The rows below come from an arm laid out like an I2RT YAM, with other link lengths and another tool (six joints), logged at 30 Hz.
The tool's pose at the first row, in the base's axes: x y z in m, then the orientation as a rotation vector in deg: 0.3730, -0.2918, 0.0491, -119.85, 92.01, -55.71
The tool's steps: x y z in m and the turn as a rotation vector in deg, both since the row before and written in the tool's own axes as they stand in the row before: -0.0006, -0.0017, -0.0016, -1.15, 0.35, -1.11; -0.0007, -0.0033, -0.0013, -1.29, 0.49, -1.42; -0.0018, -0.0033, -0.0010, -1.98, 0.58, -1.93; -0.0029, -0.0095, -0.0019, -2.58, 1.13, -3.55; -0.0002, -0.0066, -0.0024, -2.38, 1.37, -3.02; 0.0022, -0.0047, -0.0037, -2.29, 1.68, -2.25; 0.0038, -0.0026, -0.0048, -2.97, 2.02, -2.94; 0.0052, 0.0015, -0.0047, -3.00, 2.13, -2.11
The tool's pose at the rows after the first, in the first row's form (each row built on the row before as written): 0.3730, -0.2905, 0.0511, -121.66, 92.11, -55.79; 0.3744, -0.2886, 0.0538, -123.86, 92.09, -56.04; 0.3759, -0.2856, 0.0558, -127.03, 92.18, -56.12; 0.3814, -0.2791, 0.0613, -132.18, 91.36, -56.94; 0.3850, -0.2756, 0.0662, -136.65, 90.86, -58.04; 0.3871, -0.2744, 0.0721, -140.25, 91.08, -59.46; 0.3875, -0.2748, 0.0787, 142.04, -89.34, 59.84; 0.3853, -0.2779, 0.0847, 139.24, -86.22, 58.72
